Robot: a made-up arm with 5 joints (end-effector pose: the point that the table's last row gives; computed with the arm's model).
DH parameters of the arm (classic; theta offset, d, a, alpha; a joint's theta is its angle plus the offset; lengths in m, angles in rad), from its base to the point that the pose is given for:
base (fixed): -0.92 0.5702 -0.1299 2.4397
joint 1: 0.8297 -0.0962 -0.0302 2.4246
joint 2: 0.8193 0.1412 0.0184 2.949
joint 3: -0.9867 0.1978 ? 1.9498
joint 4: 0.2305 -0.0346 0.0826 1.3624
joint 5: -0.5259 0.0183 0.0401 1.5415
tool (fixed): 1.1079 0.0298 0 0
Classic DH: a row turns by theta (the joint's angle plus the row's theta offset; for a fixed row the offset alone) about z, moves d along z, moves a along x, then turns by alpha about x.
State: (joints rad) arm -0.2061 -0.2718 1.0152 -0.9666 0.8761
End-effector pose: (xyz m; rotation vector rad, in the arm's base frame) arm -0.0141 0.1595 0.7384 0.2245 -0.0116 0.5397
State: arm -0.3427 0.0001 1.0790 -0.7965 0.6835
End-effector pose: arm -0.0139 0.1173 0.7271 0.4299 -0.0563 0.4945
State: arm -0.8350 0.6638 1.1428 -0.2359 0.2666
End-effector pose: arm -0.0076 0.0530 0.6270 0.9717 0.4624 0.3101
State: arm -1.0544 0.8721 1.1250 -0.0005 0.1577
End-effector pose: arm -0.0178 0.0517 0.5881 1.0646 0.8845 0.3228
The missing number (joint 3, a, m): -0.0997
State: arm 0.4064 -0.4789 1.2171 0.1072 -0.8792
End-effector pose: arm -0.1015 0.2405 0.6720 -1.8630 -0.4675 -1.1538
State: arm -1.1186 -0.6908 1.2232 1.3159 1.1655
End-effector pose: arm -0.2136 0.0416 0.6574 1.0833 0.2202 -1.0501
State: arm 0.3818 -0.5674 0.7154 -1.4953 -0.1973
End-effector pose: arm -0.0272 0.2781 0.7437 -1.1685 -0.8164 0.4941
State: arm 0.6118 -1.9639 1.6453 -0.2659 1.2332
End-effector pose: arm -0.0169 0.2442 0.5966 -1.9123 -0.4109 -1.0072
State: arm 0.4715 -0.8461 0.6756 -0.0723 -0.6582
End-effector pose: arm -0.0936 0.2483 0.6882 -1.5517 -0.5136 -1.1026
